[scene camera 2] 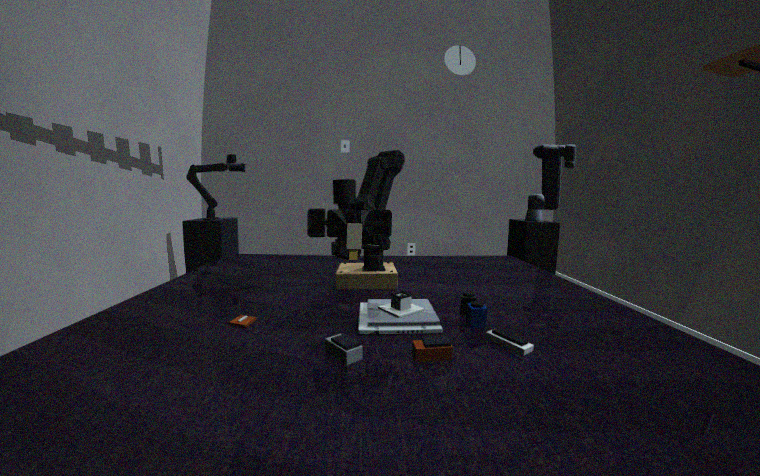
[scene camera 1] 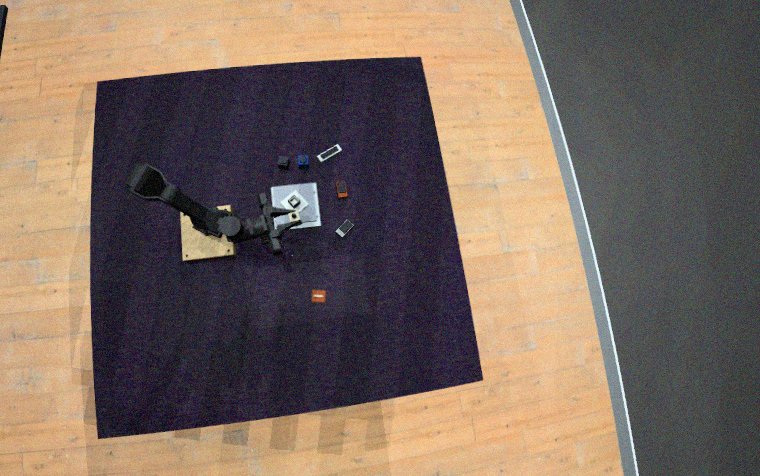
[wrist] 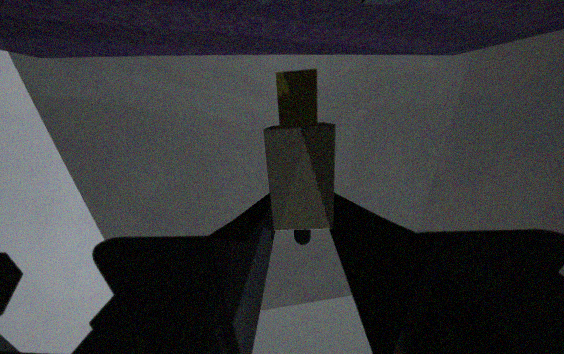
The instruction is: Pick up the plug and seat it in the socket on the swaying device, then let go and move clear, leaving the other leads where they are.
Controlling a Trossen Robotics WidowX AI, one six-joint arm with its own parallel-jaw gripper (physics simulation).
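Observation:
The plug (scene camera 1: 295,216) (scene camera 2: 353,235) (wrist: 300,180) is a beige block with a yellow tip, which points down in scene camera 2. My gripper (scene camera 1: 295,216) (scene camera 2: 353,236) (wrist: 300,198) is shut on the plug's body, with one black finger on each side. The swaying device (scene camera 1: 280,191) (scene camera 2: 376,318) is a pale grey plate on a white base. Its socket (scene camera 1: 293,200) (scene camera 2: 401,302) is a small raised square housing on a white diamond-shaped pad. The plug hangs well above the device, to the left of the socket in scene camera 2. The device and socket do not show in the wrist view.
A silver block (scene camera 1: 344,227) (scene camera 2: 343,348), an orange block (scene camera 1: 342,189) (scene camera 2: 431,350), a white bar (scene camera 1: 329,152) (scene camera 2: 509,342), a blue block (scene camera 1: 303,161) (scene camera 2: 476,316) and a black block (scene camera 1: 283,162) stand around the device. A flat orange tile (scene camera 1: 318,296) (scene camera 2: 243,320) lies apart.

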